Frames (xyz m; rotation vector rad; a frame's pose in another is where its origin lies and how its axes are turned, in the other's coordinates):
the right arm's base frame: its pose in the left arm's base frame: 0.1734 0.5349 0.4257 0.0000 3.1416 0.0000
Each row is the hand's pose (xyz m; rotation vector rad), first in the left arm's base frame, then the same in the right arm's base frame.
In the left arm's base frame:
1: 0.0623 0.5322 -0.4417 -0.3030 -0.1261 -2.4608
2: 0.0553 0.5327 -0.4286 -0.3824 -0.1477 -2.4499
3: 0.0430 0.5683 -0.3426 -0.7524 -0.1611 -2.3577
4: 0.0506 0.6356 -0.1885 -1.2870 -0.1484 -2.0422
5: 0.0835 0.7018 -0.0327 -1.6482 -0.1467 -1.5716
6: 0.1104 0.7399 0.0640 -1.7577 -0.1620 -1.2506
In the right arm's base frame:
1: 0.1111 -0.0027 0.8674 -2.8596 0.9866 0.3521
2: 0.1181 -0.0022 0.8543 -2.8319 0.9797 0.4420
3: 0.1304 0.0334 0.7683 -2.7193 0.9822 0.8678
4: 0.1228 0.1007 0.6142 -2.3945 1.0724 1.5090
5: 0.0899 0.1669 0.4584 -1.8968 1.2623 1.9892
6: 0.0630 0.2050 0.3617 -1.5390 1.4171 2.1631

